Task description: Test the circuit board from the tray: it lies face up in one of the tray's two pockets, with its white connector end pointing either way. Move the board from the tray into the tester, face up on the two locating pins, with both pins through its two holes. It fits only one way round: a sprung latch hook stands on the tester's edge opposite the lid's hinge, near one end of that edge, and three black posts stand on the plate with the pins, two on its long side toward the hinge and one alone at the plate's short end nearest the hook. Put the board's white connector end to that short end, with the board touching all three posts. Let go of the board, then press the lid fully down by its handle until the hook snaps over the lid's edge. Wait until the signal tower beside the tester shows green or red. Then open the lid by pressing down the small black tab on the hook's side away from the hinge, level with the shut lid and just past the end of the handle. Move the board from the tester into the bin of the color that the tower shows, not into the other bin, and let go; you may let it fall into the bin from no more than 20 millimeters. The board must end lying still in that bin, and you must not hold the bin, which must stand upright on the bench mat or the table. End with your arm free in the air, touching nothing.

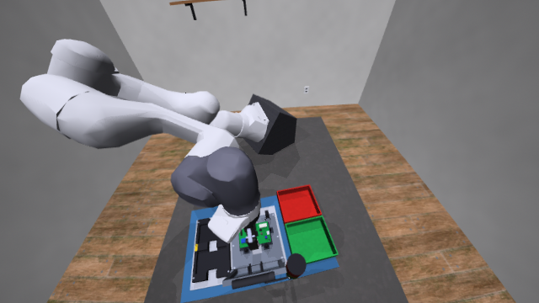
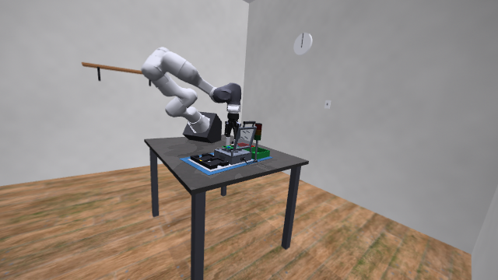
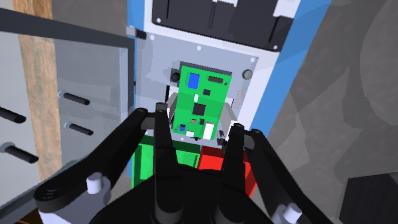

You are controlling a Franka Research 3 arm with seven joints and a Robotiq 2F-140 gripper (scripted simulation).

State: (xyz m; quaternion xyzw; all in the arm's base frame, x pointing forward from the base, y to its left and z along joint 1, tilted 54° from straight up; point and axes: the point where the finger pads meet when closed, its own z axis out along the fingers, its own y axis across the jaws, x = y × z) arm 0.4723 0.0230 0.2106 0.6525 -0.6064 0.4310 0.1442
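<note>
Now: the green circuit board 20 mm below my hand. Round my hand: latch hook (70 mm to the left, 50 mm behind, 20 mm below); clear lid (120 mm ahead, 80 mm above, 10 mm to the right); dark plate (40 mm below, 10 mm to the left, 10 mm ahead).
</note>
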